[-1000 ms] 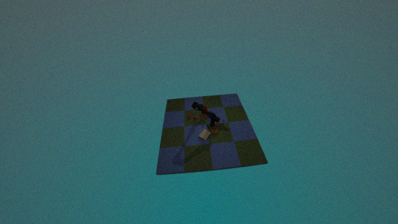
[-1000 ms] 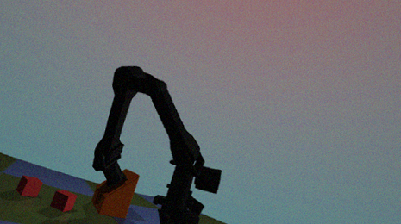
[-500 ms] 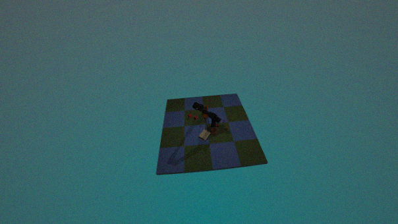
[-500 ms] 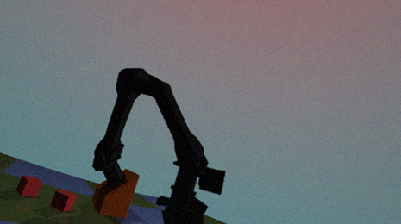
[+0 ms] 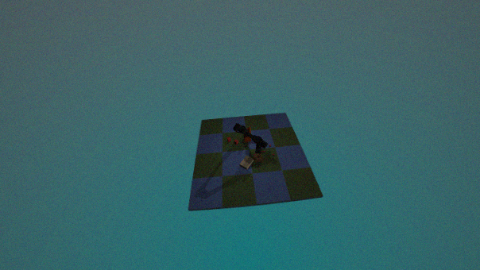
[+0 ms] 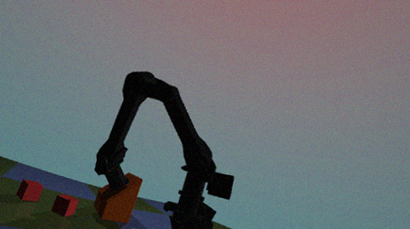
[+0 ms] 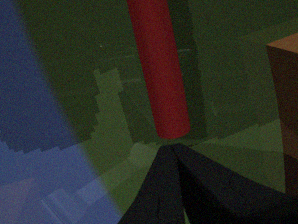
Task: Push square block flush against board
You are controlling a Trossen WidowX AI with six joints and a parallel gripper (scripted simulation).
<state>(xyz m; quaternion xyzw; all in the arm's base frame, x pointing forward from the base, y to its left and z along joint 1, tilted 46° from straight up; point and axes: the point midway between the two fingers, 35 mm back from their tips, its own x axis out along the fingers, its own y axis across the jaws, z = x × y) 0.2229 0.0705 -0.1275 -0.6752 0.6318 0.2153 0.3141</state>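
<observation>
My gripper tip is now 110 mm short of the brown flat block and 10 mm below it. The rest, counted from my gripper tip: tan flat block 170 mm ahead, 130 mm to the right, 10 mm above; thin red bar 50 mm to the left.
</observation>
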